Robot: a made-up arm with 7 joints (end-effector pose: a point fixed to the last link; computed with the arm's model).
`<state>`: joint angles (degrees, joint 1 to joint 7).
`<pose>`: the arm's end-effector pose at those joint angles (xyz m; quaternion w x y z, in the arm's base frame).
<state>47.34 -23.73 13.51 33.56 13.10 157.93 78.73</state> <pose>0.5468 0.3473 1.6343 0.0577 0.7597 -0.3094 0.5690</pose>
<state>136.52 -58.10 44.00 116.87 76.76 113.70 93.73</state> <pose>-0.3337 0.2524 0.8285 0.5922 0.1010 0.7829 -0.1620</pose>
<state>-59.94 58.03 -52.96 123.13 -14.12 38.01 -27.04</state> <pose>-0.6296 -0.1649 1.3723 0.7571 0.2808 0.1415 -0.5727</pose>
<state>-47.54 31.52 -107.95 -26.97 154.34 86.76 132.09</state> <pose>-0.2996 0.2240 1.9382 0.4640 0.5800 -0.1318 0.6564</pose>
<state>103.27 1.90 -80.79 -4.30 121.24 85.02 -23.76</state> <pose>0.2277 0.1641 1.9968 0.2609 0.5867 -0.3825 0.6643</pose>
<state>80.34 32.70 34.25 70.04 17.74 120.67 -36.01</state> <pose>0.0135 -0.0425 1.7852 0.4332 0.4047 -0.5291 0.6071</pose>
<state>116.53 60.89 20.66 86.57 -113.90 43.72 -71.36</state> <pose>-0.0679 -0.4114 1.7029 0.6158 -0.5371 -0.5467 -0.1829</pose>
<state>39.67 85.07 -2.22 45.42 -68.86 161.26 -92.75</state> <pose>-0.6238 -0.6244 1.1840 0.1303 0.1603 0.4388 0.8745</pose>
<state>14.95 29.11 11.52 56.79 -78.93 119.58 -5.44</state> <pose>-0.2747 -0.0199 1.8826 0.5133 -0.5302 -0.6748 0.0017</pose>
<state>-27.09 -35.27 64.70 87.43 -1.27 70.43 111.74</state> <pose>0.6989 -0.0557 1.2950 0.3298 0.8379 0.4179 -0.1207</pose>
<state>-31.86 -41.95 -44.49 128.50 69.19 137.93 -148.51</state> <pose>0.0768 -0.4218 1.0110 0.2566 -0.3349 0.8628 -0.2785</pose>
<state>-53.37 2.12 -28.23 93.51 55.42 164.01 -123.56</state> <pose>-0.0864 -0.4221 1.4097 0.1781 -0.3391 0.2692 -0.8836</pose>
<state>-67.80 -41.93 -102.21 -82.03 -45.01 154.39 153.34</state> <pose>0.3896 -0.2429 1.2585 0.8143 -0.1927 0.5174 0.1791</pose>
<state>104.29 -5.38 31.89 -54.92 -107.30 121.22 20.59</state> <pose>0.2611 -0.2621 1.6405 0.5294 0.4622 -0.7105 -0.0359</pose>
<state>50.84 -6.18 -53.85 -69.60 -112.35 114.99 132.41</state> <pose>-0.2965 0.2164 1.5344 0.2860 -0.1971 -0.8891 0.2980</pose>
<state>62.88 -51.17 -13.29 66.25 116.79 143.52 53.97</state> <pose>0.4327 0.6347 0.9426 0.3557 0.8973 -0.0495 -0.2567</pose>
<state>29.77 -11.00 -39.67 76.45 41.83 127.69 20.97</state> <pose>0.5413 -0.2047 1.4897 0.7887 0.4344 -0.4333 -0.0385</pose>
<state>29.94 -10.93 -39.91 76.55 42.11 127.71 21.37</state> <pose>0.5408 -0.2047 1.4886 0.7857 0.4390 -0.4341 -0.0386</pose>
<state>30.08 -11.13 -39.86 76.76 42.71 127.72 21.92</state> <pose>0.5435 -0.2018 1.4837 0.7825 0.4471 -0.4316 -0.0386</pose>
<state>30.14 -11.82 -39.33 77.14 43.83 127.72 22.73</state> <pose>0.5515 -0.1940 1.4721 0.7788 0.4609 -0.4236 -0.0388</pose>
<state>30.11 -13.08 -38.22 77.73 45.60 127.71 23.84</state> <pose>0.5651 -0.1803 1.4521 0.7742 0.4815 -0.4090 -0.0399</pose>
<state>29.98 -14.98 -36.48 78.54 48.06 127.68 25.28</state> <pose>0.5838 -0.1604 1.4223 0.7679 0.5087 -0.3868 -0.0431</pose>
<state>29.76 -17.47 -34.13 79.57 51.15 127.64 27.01</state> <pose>0.6051 -0.1346 1.3823 0.7595 0.5414 -0.3572 -0.0501</pose>
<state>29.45 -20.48 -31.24 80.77 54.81 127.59 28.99</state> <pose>0.6263 -0.1042 1.3327 0.7477 0.5778 -0.3212 -0.0627</pose>
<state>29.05 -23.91 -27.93 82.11 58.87 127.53 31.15</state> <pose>0.6439 -0.0711 1.2749 0.7323 0.6150 -0.2806 -0.0823</pose>
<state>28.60 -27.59 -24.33 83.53 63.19 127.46 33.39</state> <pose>0.6553 -0.0369 1.2118 0.7130 0.6506 -0.2374 -0.1092</pose>
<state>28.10 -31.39 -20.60 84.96 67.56 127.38 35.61</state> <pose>0.6590 -0.0036 1.1472 0.6905 0.6819 -0.1945 -0.1427</pose>
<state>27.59 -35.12 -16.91 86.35 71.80 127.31 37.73</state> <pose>0.6550 0.0272 1.0849 0.6657 0.7074 -0.1543 -0.1807</pose>
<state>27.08 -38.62 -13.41 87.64 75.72 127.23 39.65</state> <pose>0.6449 0.0542 1.0285 0.6402 0.7262 -0.1186 -0.2204</pose>
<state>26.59 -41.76 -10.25 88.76 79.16 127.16 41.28</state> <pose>0.6310 0.0767 0.9806 0.6162 0.7386 -0.0887 -0.2587</pose>
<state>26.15 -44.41 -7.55 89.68 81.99 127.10 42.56</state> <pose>0.6163 0.0946 0.9424 0.5952 0.7457 -0.0648 -0.2924</pose>
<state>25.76 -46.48 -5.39 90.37 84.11 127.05 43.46</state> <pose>0.6032 0.1076 0.9142 0.5789 0.7488 -0.0468 -0.3192</pose>
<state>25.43 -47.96 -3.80 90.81 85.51 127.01 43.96</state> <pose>0.5934 0.1161 0.8952 0.5681 0.7496 -0.0340 -0.3381</pose>
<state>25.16 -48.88 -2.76 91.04 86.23 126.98 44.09</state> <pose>0.5876 0.1207 0.8840 0.5628 0.7489 -0.0255 -0.3490</pose>
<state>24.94 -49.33 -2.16 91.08 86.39 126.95 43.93</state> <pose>0.5855 0.1221 0.8790 0.5621 0.7476 -0.0202 -0.3531</pose>
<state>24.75 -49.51 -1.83 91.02 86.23 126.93 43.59</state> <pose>0.5856 0.1217 0.8774 0.5643 0.7460 -0.0168 -0.3533</pose>
